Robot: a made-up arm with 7 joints.
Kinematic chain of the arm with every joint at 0, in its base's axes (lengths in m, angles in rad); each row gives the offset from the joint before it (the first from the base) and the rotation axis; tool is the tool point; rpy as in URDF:
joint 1: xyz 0 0 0.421 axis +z
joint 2: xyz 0 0 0 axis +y
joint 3: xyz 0 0 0.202 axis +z
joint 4: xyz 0.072 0 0 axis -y
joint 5: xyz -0.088 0 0.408 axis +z
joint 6: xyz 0 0 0 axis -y
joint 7: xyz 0.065 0 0 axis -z
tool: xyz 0 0 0 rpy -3.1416 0 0
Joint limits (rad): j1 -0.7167..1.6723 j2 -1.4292..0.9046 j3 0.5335..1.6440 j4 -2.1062..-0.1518 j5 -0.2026..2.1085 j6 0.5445..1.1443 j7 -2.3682..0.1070
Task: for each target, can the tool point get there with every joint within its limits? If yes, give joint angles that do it. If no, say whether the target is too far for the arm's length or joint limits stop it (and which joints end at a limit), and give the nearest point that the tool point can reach.
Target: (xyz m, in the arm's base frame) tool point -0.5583 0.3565 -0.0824
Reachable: no: too far | nearest point -0.3662 0.2910 0.1447 | short by 0.305 m
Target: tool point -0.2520 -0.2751 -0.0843
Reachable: no: joint limits stop it (at a limit: joint 1, joint 2, joint 3, joint 6) | nearest point -0.4940 -0.2144 0.3501 | short by 0.501 m
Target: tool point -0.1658 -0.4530 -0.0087
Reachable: no: joint limits stop it (at a limit: joint 1, joint 2, joint 3, joint 6) | nearest point -0.3364 -0.5569 0.4101 | short by 0.464 m
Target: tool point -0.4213 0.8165 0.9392
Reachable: no: too far | nearest point -0.2768 0.5364 0.7614 | short by 0.362 m
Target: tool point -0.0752 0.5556 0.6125
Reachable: yes | joints 1.1135 0.2580 0.6330 -1.4260 0.2897 0.6339 -0.4249
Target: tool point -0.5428 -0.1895 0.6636
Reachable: yes | joints 1.3535 -0.8298 1.5127 -1.3510 1.6021 0.6091 -1.9430
